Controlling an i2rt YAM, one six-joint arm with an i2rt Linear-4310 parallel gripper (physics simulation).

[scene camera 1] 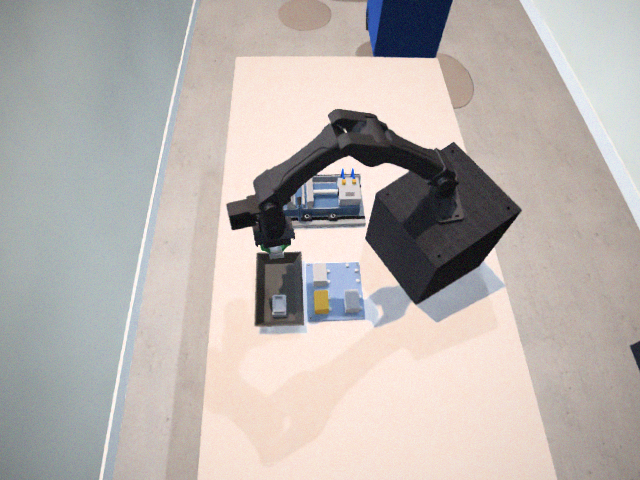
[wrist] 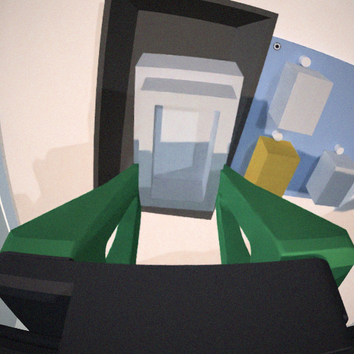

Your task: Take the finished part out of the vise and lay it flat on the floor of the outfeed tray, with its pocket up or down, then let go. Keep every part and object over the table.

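Frame: origin at the arm's base, x ahead, y left, z up, level; metres.
Seen in the pictures: gripper, between the fingertips: (scene camera 1: 276, 250); arm's base, origin of its link: (scene camera 1: 443, 189).
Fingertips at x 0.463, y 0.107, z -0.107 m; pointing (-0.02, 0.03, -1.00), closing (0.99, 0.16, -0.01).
Note:
Offsets run from my fingertips to a thing's top centre.
My gripper (scene camera 1: 276, 249) (wrist: 178, 174) is shut on the light grey finished part {0.013 m up, 0.001 m ahead, 0.018 m right} (scene camera 1: 277, 254) (wrist: 186, 89), with one green finger on each side. The part's rectangular pocket faces the wrist camera. In the scene view the part is at the back end of the dark outfeed tray (scene camera 1: 260, 289) (wrist: 114, 110), near its back wall; its exact height above the tray floor is hard to tell. A similar grey pocketed part {0.134 m down, 0.000 m ahead, 0.098 m left} (scene camera 1: 279, 305) lies in the tray's front half. The vise {0.082 m down, 0.145 m back, 0.278 m right} (scene camera 1: 349, 193) stands behind the tray, its left end partly hidden by the arm.
A blue plate {0.173 m down, 0.168 m back, 0.050 m left} (scene camera 1: 338, 279) (wrist: 344, 112) is right of the tray, bearing a pale block {0.137 m down, 0.125 m back, 0.004 m left} (scene camera 1: 320, 274) (wrist: 305, 100), a yellow block {0.137 m down, 0.124 m back, 0.094 m left} (scene camera 1: 321, 302) (wrist: 272, 160) and a grey block {0.137 m down, 0.214 m back, 0.096 m left} (scene camera 1: 352, 301) (wrist: 331, 177). The black robot base (scene camera 1: 444, 242) stands farther right.

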